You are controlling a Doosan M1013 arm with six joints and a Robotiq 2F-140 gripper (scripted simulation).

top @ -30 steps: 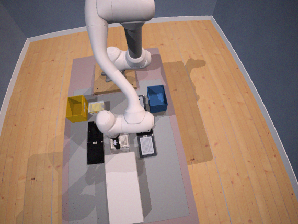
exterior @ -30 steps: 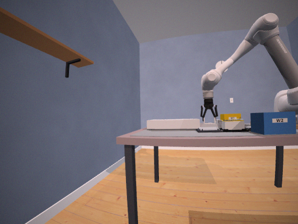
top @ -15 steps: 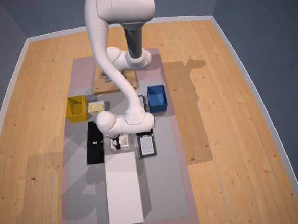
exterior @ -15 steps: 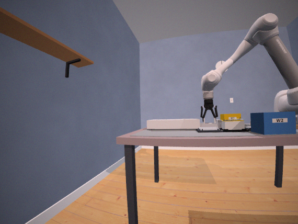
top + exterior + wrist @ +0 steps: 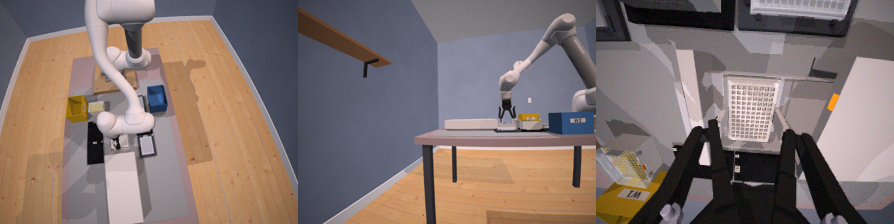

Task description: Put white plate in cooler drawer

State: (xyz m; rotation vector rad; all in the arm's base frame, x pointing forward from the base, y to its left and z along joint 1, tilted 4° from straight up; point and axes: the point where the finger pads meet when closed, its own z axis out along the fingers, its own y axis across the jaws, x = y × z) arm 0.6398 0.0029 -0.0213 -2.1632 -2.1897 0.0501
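The drawer is 4 cm ahead of my hand and 2 cm below it. Round my hand: cooler CD: 17 cm ahead, 1 cm below; then white plate: 2 cm below; then black nest N2: 19 cm to the right, 5 cm ahead, 4 cm below.
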